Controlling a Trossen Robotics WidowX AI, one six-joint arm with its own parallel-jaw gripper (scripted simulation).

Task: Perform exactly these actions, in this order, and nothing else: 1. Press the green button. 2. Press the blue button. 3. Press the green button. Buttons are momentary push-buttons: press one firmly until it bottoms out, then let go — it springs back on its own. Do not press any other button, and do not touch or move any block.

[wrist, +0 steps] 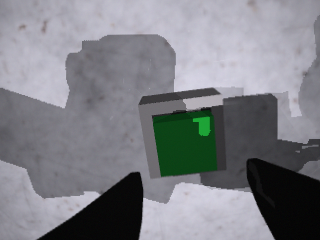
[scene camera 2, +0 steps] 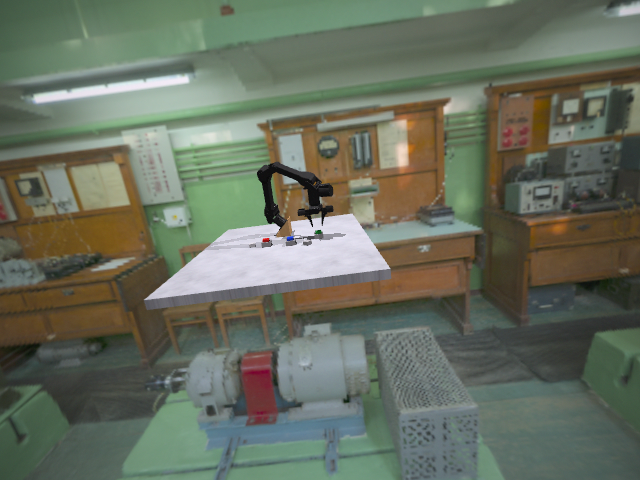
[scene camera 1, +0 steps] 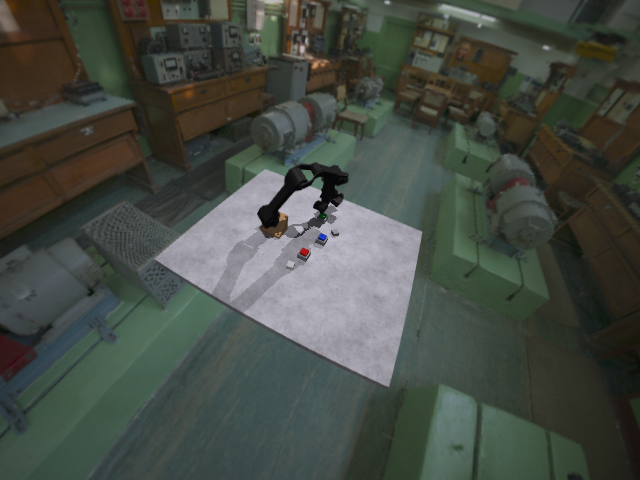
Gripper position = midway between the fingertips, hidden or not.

Observation:
In view: the gripper [wrist: 193,175] and a green button [wrist: 186,143].

